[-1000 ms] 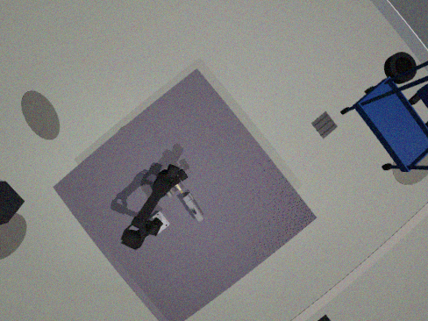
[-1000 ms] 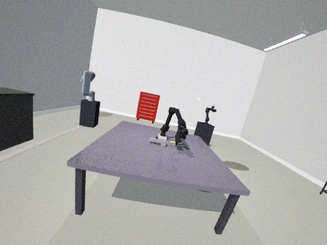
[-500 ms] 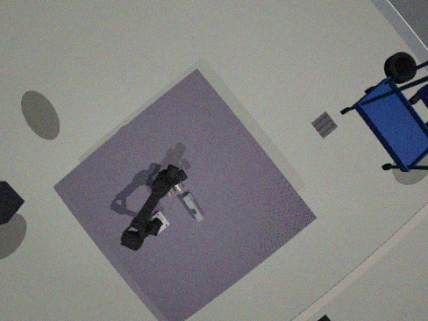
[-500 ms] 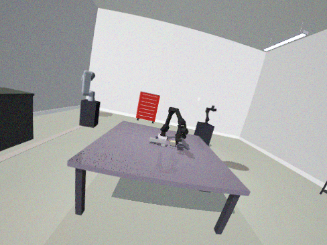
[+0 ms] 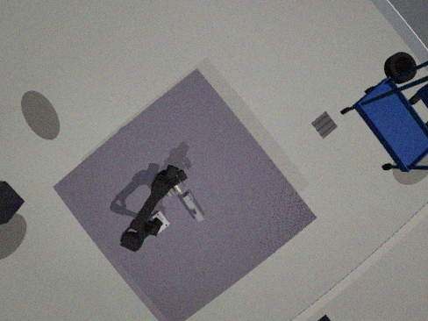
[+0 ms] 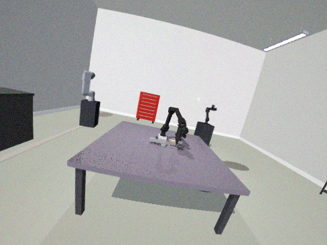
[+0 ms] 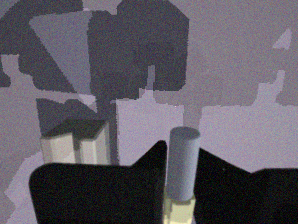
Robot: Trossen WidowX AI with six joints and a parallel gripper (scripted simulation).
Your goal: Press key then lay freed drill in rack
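Now: gripper tip 4 cm to the left of the drill, 3 cm below it and 1 cm past it. From my gripper tip the other things lie so: grey rack: 8 cm behind, 3 cm below, 2 cm to the right; then dark blue key: 22 cm to the right, 6 cm behind.
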